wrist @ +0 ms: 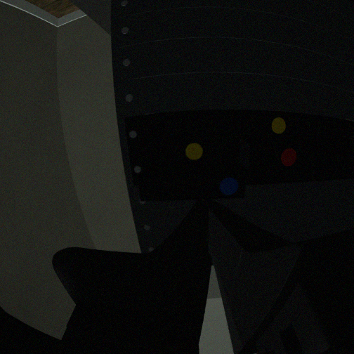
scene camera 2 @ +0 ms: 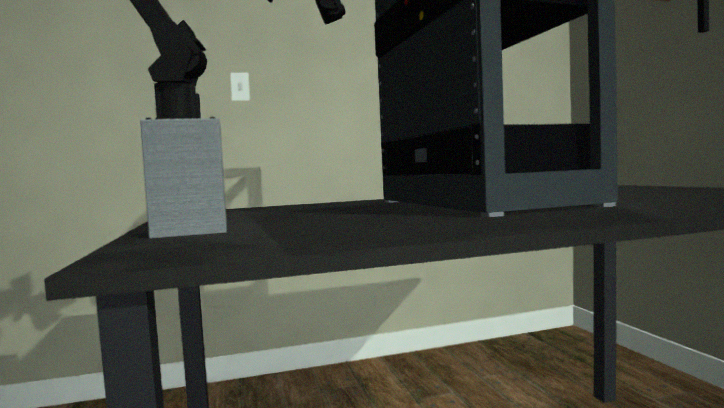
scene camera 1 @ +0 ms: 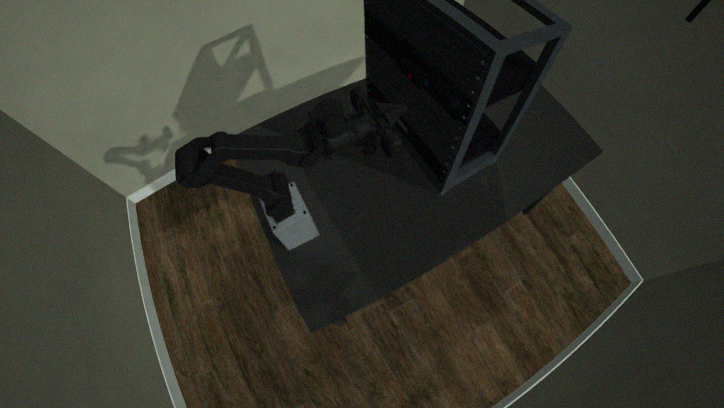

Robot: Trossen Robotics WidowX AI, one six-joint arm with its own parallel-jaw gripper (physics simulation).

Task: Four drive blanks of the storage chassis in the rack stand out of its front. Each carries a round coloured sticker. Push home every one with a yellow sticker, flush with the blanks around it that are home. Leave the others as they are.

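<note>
In the wrist view, the dark drive bay carries a yellow sticker at left, another yellow sticker at upper right, a red sticker below that one, and a blue sticker at the lower middle. A yellow sticker also shows at the top of scene camera 2. The blanks are nearly black, so how far each stands out cannot be told. My gripper is shut and empty. In the wrist view its tips lie below the left yellow sticker and left of the blue one, apparently off the chassis front.
The rack stands on the dark table. Its rail with round screws runs down the left of the bay in the wrist view. The arm's light metal base block stands at the table's other end.
</note>
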